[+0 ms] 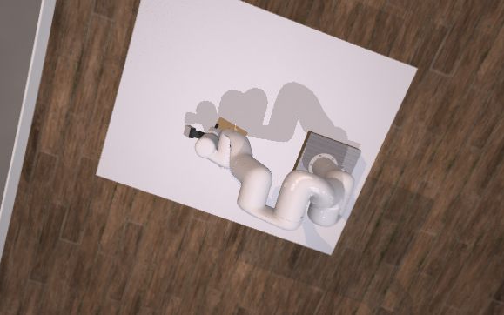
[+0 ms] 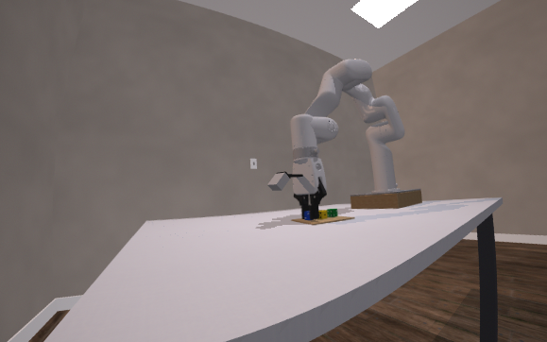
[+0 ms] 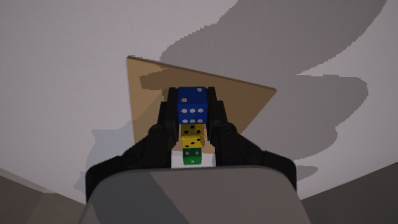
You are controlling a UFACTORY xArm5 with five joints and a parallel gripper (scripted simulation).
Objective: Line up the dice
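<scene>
My gripper is now 10 mm above the blue die. Also, from my hand: tan mat (50 mm behind, 30 mm below); then yellow die (50 mm behind, 10 mm below); then green die (100 mm behind, 10 mm below).
</scene>
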